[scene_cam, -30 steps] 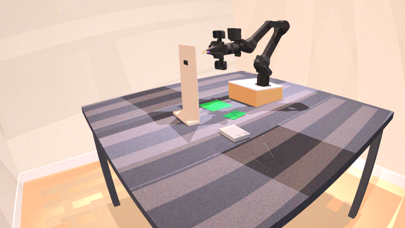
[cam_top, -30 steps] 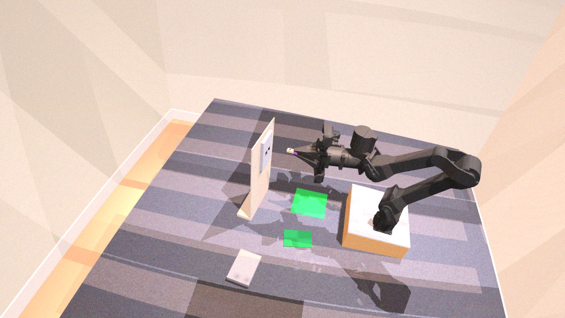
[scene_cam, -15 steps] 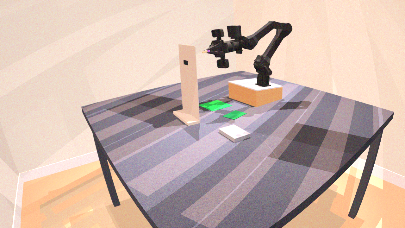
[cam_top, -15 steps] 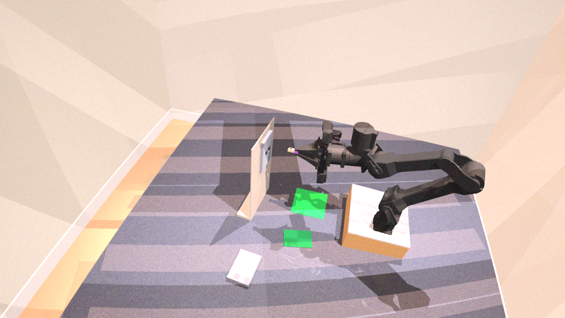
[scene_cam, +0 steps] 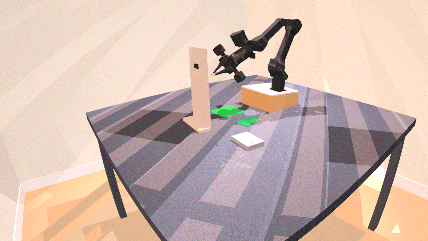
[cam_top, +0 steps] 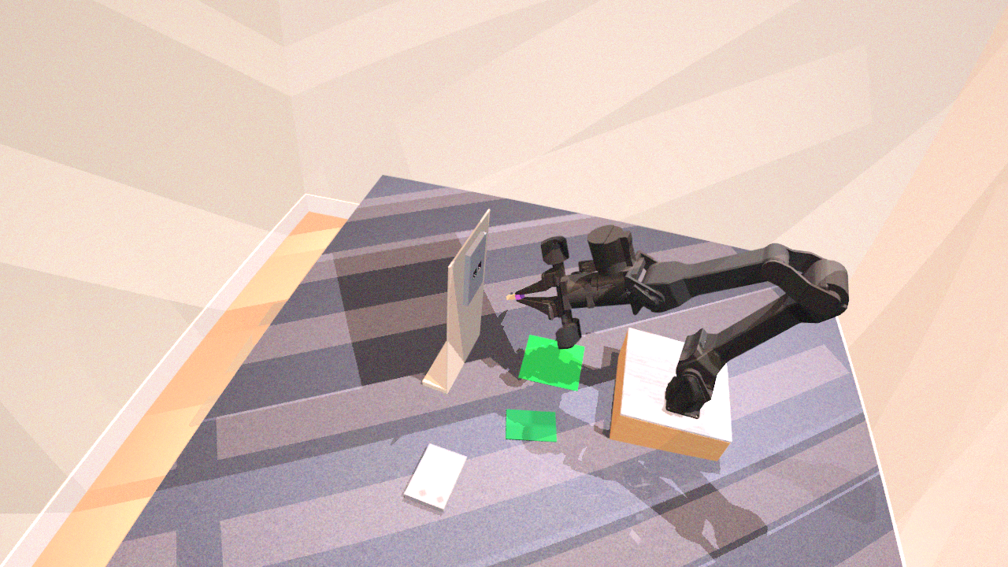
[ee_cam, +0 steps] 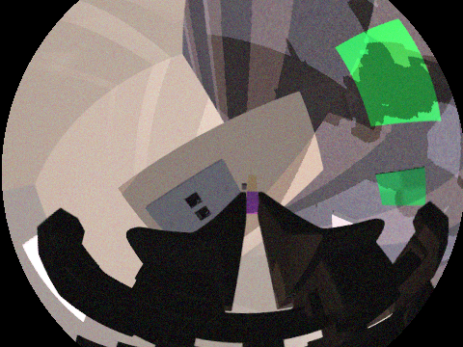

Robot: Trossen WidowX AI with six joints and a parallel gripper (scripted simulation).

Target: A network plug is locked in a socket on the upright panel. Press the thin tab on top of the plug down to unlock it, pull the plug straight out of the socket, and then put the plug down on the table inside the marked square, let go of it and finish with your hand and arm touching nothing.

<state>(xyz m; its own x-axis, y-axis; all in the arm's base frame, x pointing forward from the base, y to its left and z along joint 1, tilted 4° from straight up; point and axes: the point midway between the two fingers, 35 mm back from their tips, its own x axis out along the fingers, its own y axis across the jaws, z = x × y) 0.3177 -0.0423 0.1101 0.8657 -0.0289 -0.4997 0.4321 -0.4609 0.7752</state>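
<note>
The panel lies 9 cm ahead of my gripper tip, 5 cm below it and 1 cm to the left of it. Also, from my gripper tip: network plug: right at my gripper tip.
</note>
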